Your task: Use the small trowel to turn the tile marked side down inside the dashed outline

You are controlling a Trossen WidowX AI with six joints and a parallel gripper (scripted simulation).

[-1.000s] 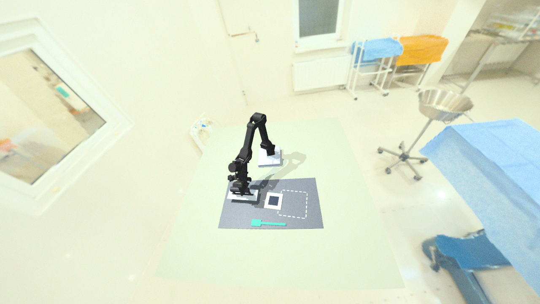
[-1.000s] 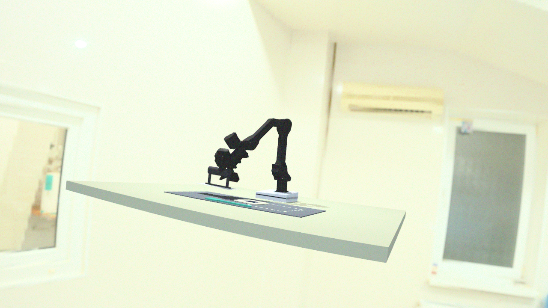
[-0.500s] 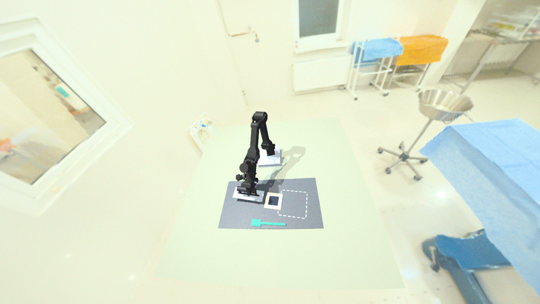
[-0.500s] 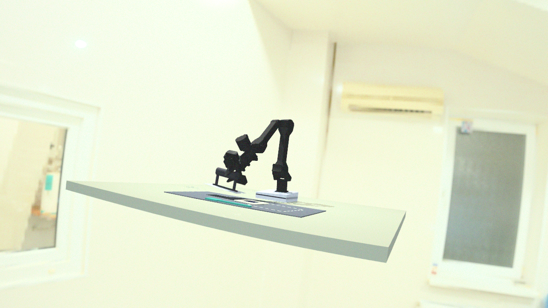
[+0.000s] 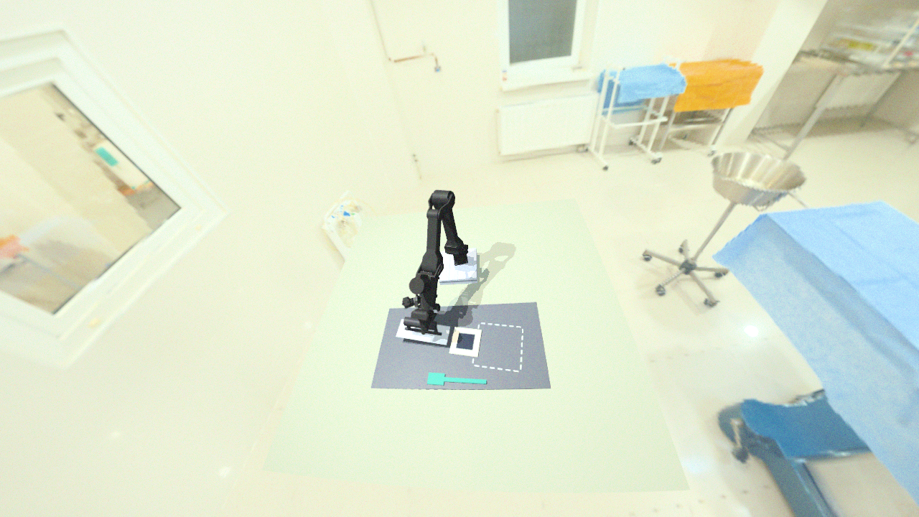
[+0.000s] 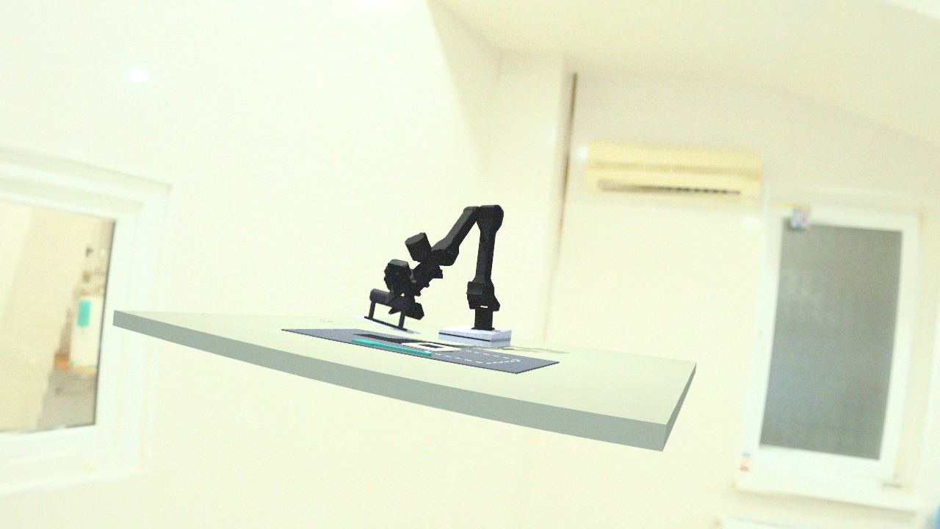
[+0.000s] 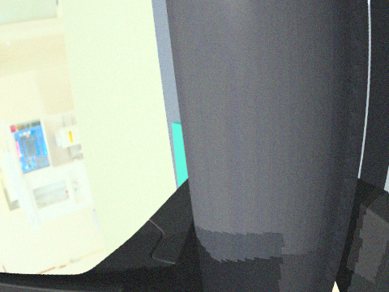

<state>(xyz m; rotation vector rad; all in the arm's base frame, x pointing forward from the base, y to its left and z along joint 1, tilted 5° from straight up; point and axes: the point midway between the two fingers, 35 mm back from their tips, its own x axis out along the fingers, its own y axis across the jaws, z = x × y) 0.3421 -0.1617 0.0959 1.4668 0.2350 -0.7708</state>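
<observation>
The grey mat is 2 cm ahead of my gripper tip, 11 cm to the left of it and 10 cm below it. Also, from my gripper tip: white tile: 2 cm ahead, 14 cm to the left, 8 cm below; then trowel: 2 cm behind, 1 cm to the left, 1 cm below; then teal flat tool: 16 cm ahead, 7 cm to the left, 8 cm below.
</observation>
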